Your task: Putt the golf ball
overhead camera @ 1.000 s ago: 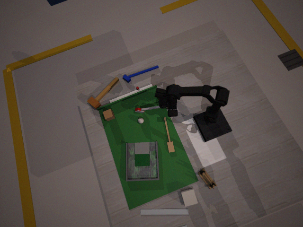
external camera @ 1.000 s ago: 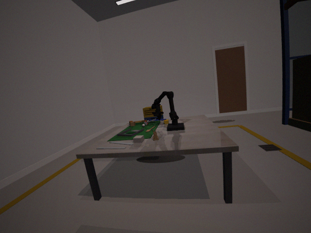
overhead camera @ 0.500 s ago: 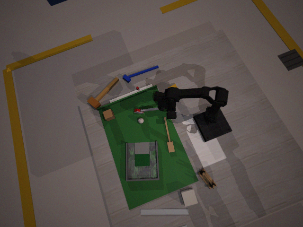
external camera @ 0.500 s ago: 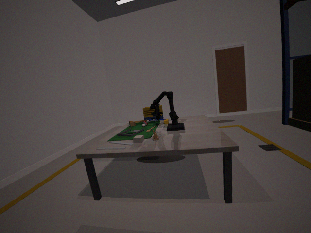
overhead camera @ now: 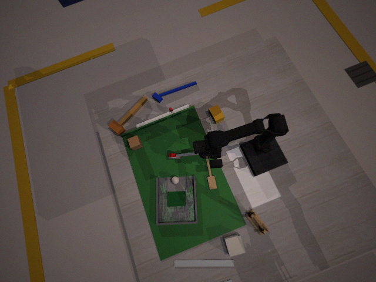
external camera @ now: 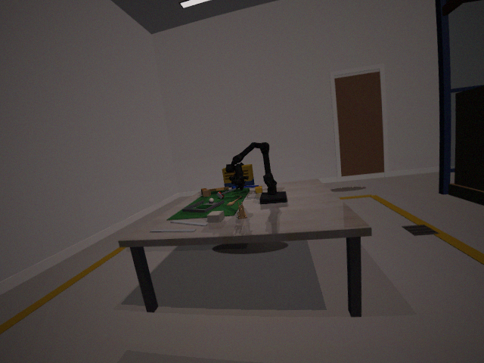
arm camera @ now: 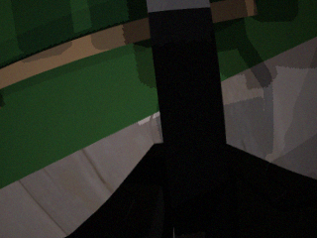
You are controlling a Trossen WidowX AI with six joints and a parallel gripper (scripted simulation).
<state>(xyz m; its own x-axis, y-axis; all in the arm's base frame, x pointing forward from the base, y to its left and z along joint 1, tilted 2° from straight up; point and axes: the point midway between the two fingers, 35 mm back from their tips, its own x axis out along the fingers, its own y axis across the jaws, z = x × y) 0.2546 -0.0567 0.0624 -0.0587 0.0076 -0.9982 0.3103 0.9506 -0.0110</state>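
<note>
Right now my gripper tip is 110 mm short of the red putter, 30 mm to the left of it and 10 mm above it. Round my gripper tip: yellow block 230 mm to the right, 110 mm behind, 60 mm below; white golf ball 250 mm ahead, 50 mm to the left, 50 mm below; wooden cube 400 mm ahead, 240 mm to the right, 40 mm below.
</note>
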